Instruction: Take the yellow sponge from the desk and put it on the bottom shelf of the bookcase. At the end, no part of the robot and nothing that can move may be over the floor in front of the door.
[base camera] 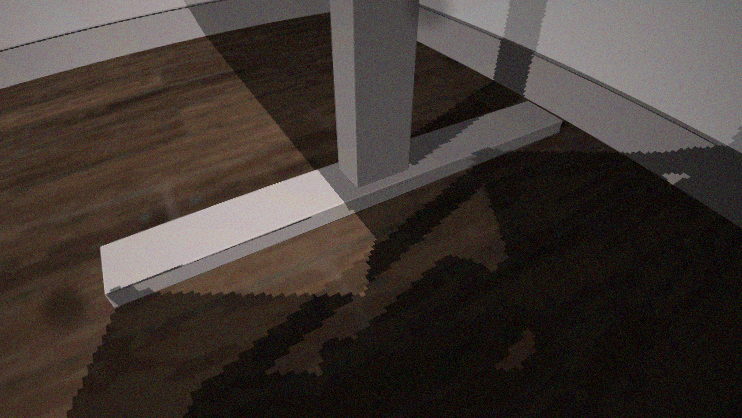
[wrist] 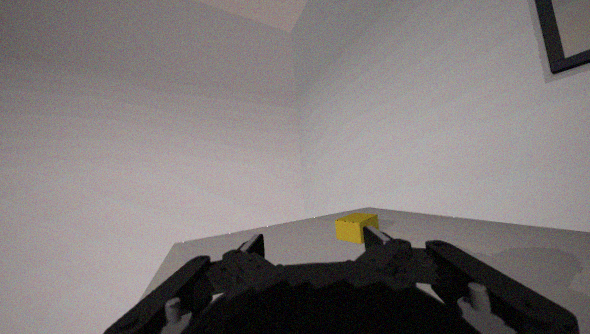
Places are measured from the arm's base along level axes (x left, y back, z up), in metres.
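Pixels of known places: gripper, fingertip midpoint: point(wrist: 313, 241).
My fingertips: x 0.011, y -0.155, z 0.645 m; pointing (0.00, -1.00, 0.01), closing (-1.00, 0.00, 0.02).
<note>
Behind a point stands the place of what it marks.
The yellow sponge point(wrist: 351, 230) {x -0.077, y -0.410, z 0.579 m} lies on the grey desk top point(wrist: 430, 235) {x -0.255, y -0.425, z 0.553 m} near its far corner, in the wrist view. My gripper point(wrist: 313, 241) {x 0.011, y -0.155, z 0.645 m} is open, with nothing between its fingers. The sponge is beyond the fingers and a little right of the middle between them; the right fingertip overlaps its lower right edge in the view. In the base camera view the desk's leg point(base camera: 376, 93) {x -0.007, y -0.516, z -0.248 m} stands on a long pale foot point(base camera: 218, 223). The bookcase and the door do not show in either view.
Two walls point(wrist: 150, 150) {x 0.927, y -0.960, z 0.946 m} point(wrist: 425, 125) {x -0.425, y -0.641, z 0.862 m} meet in a corner behind the desk. A dark picture frame point(wrist: 550, 35) {x -0.545, y -0.388, z 0.973 m} hangs on the right wall. In the base camera view, baseboards point(base camera: 62, 51) {x 0.766, y -1.037, z -0.348 m} point(base camera: 586, 88) {x -0.367, y -0.714, z -0.325 m} run behind the desk foot, and dark shadows lie on the wooden floor point(base camera: 155, 129) {x 0.380, y -0.708, z -0.397 m}.
</note>
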